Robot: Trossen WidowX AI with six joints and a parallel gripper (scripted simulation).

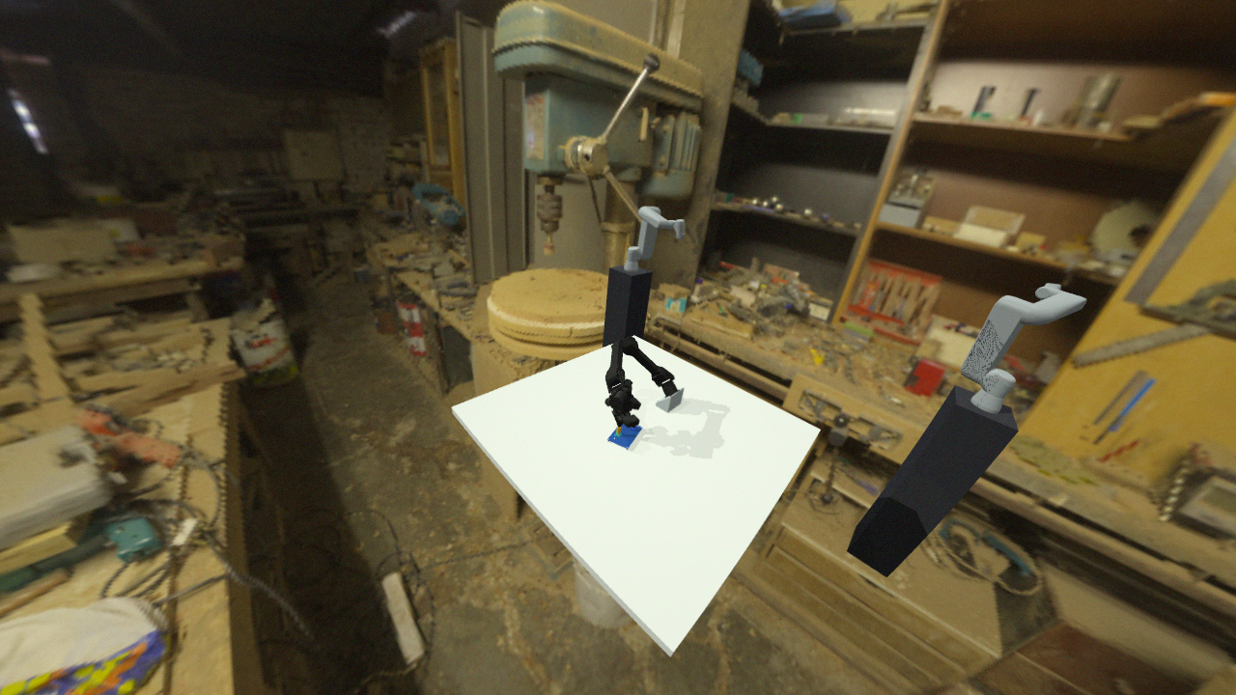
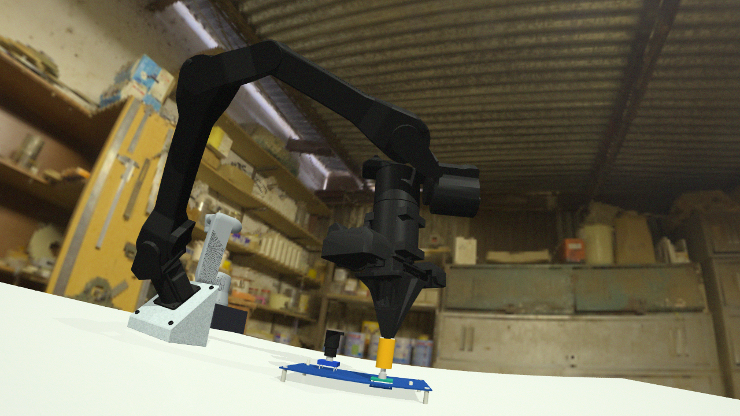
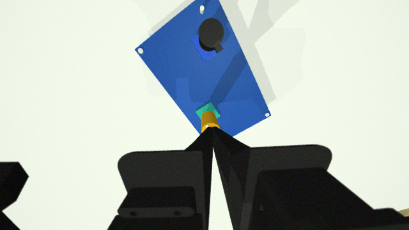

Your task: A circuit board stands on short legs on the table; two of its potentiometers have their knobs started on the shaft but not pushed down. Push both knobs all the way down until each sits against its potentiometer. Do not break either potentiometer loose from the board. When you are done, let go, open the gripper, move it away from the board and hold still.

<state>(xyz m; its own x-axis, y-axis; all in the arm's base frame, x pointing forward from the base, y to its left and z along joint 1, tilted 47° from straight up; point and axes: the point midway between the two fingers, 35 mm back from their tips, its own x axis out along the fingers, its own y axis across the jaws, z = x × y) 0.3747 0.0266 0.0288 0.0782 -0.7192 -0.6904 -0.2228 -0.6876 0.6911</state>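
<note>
Right now my gripper tip is 10 mm above the yellow knob. Also, from my gripper tip: black knob (80 mm behind, 20 mm to the left, 10 mm below).
</note>
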